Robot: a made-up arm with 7 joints.
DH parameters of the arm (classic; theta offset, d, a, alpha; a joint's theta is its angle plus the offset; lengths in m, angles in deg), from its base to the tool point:
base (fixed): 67.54 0 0.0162 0
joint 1: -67.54 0.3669 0.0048 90
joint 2: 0 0.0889 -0.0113 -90
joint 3: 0 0.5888 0.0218 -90
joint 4: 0 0.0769 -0.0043 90
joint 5: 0 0.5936 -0.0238 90
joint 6: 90 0.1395 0.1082 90
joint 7: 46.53 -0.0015 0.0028 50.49
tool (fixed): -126.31 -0.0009 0 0
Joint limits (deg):
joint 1: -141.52..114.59
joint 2: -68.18..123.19
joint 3: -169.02..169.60
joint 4: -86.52..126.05
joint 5: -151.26..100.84
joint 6: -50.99..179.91
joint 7: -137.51..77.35
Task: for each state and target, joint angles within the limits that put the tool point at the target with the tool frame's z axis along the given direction. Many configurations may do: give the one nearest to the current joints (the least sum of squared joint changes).
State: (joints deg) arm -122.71 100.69 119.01 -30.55 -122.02 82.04 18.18
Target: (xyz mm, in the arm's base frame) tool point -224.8 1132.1 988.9 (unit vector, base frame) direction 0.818 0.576 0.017
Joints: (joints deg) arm -94.69 60.32 150.72 -1.66 -101.89 39.21 -32.59
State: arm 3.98 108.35 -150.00 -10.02 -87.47 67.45 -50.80
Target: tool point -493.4 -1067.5 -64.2 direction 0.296 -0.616 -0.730
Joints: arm 54.72 115.41 -142.44 10.35 -81.89 63.66 -16.38
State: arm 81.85 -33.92 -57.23 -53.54 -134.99 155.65 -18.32
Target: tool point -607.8 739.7 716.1 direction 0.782 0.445 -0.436
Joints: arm 114.59 -67.52 -59.00 -30.74 -148.33 179.91 3.14
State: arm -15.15 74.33 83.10 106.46 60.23 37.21 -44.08
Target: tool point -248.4 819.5 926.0 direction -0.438 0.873 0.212
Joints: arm -34.80 63.58 77.86 59.87 66.04 50.11 -8.45
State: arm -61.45 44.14 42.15 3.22 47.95 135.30 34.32
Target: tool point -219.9 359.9 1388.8 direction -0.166 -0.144 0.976
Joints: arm -30.58 38.92 51.30 40.32 53.08 82.37 46.35
